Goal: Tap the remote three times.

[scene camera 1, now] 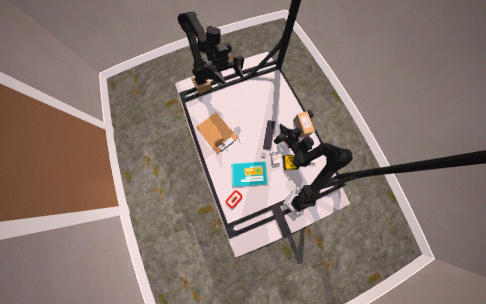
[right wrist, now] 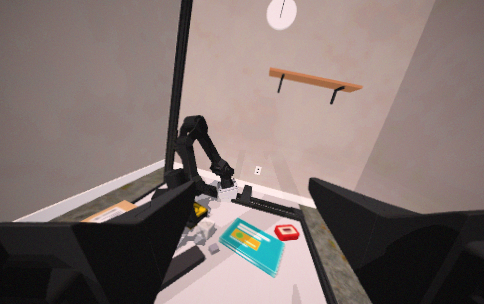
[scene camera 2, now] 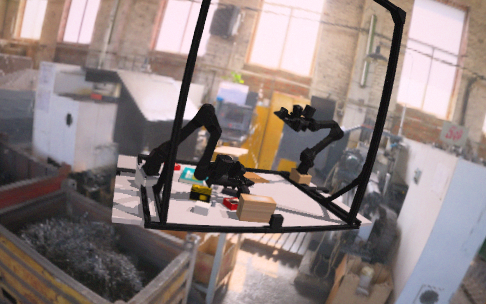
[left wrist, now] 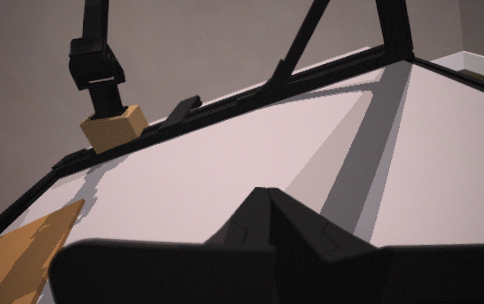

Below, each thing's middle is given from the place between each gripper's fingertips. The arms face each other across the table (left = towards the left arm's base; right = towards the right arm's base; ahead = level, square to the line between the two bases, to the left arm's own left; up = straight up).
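The remote (right wrist: 183,263) is 80 mm below my left hand and 60 mm ahead of it. As for the clipboard (scene camera 1: 217,133), it sits 90 mm below my left hand, 320 mm ahead of it and 220 mm to the right of it.
My right hand, meanwhile, is 380 mm above the clipboard, 160 mm short of it and 20 mm to the left of it, and the remote is 380 mm below my right hand, 100 mm behind it and 200 mm to the left of it.
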